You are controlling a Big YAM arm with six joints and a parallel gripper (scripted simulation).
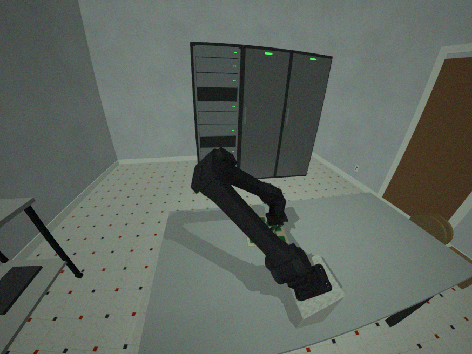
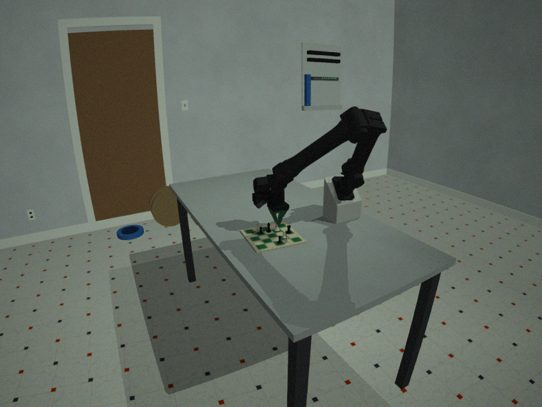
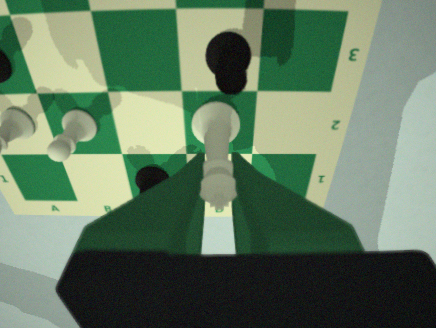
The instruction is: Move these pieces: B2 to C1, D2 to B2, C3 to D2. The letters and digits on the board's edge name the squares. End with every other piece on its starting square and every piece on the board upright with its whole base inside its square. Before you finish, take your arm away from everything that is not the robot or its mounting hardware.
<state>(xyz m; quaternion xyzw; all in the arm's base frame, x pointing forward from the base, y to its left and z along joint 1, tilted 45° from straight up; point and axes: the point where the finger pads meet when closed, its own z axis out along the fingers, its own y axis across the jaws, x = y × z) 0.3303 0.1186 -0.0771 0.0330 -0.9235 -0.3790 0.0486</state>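
Right now my hand is 1 cm short of the tall white piece and 1 cm above it. Round my hand: chessboard 4 cm to the left, 4 cm below, 4 cm ahead.
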